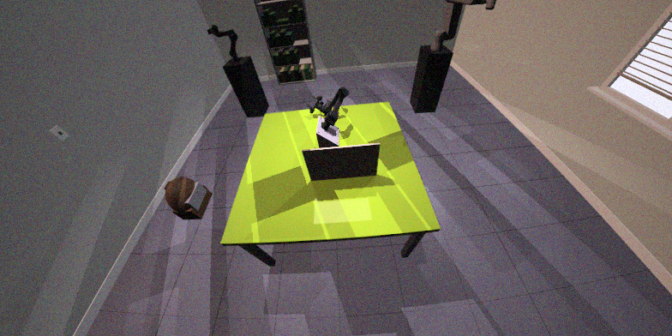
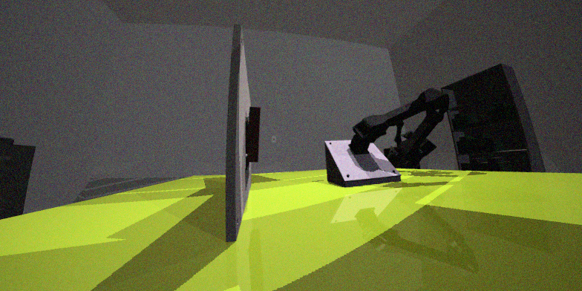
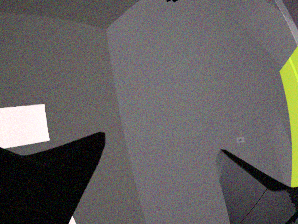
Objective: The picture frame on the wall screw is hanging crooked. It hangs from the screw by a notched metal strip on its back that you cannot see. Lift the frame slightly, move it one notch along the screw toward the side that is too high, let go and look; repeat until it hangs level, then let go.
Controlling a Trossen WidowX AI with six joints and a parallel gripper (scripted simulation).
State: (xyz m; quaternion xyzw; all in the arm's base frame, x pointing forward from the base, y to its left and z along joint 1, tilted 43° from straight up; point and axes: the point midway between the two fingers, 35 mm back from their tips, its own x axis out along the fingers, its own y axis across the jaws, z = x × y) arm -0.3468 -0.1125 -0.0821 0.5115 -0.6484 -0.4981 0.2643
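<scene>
My gripper tip is 770 mm short of the dark red picture frame and 310 mm to the right of it. Also, from my gripper tip: grey wall panel (780 mm ahead, 310 mm to the left, 10 mm below).
</scene>
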